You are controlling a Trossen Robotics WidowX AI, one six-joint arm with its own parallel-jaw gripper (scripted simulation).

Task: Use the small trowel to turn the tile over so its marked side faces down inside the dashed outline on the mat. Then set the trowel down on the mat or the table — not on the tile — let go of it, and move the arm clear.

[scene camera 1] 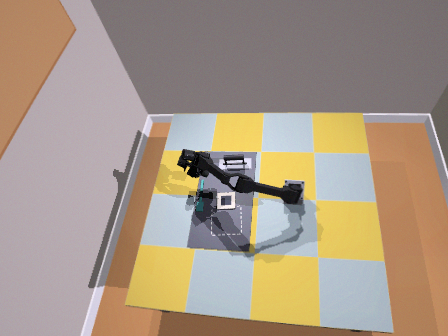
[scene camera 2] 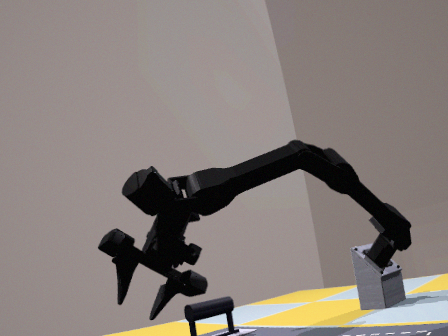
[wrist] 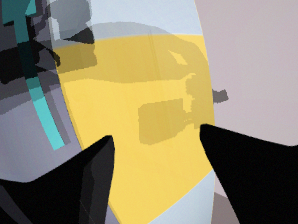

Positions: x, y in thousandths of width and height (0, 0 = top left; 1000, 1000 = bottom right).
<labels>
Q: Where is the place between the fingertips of my gripper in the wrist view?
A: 529, 614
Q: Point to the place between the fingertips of my gripper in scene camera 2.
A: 302, 930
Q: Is my gripper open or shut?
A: Open.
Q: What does my gripper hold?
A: Nothing.
</labels>
